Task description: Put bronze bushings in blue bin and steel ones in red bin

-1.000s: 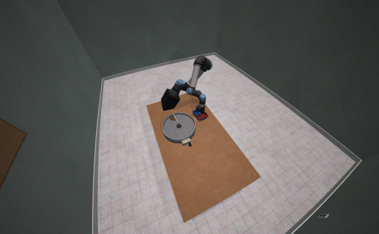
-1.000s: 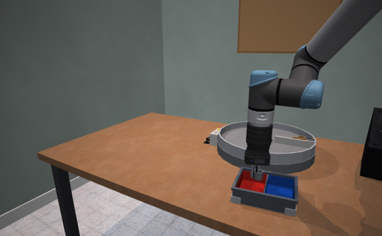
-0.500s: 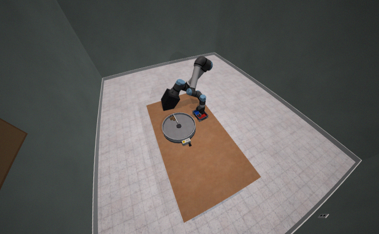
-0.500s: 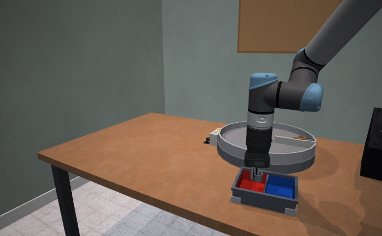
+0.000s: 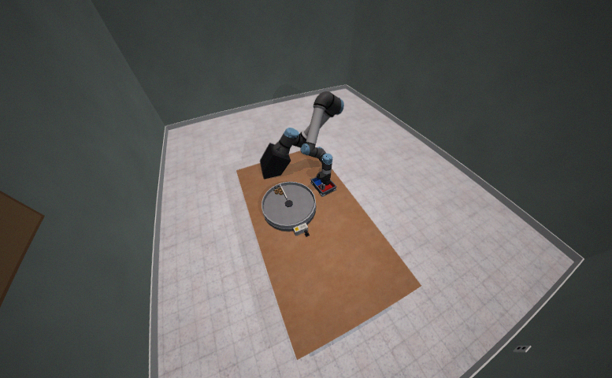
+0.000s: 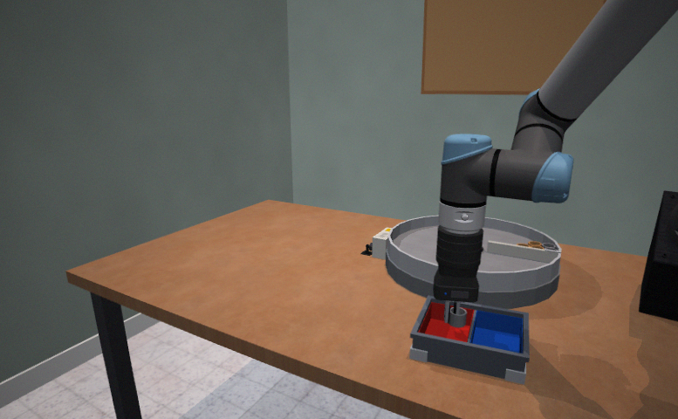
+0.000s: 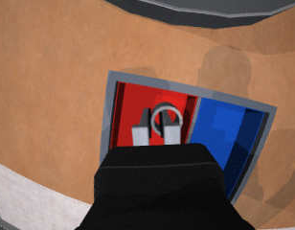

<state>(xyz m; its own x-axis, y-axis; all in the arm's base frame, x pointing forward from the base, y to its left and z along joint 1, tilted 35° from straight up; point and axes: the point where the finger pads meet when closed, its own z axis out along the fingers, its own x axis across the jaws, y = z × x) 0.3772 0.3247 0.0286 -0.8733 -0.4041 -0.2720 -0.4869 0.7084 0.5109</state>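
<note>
My gripper is now 5 cm past the bin, 2 cm to the right of it and 2 cm above it. Round my hand: grey turntable 9 cm ahead, 32 cm to the right, 1 cm above.
</note>
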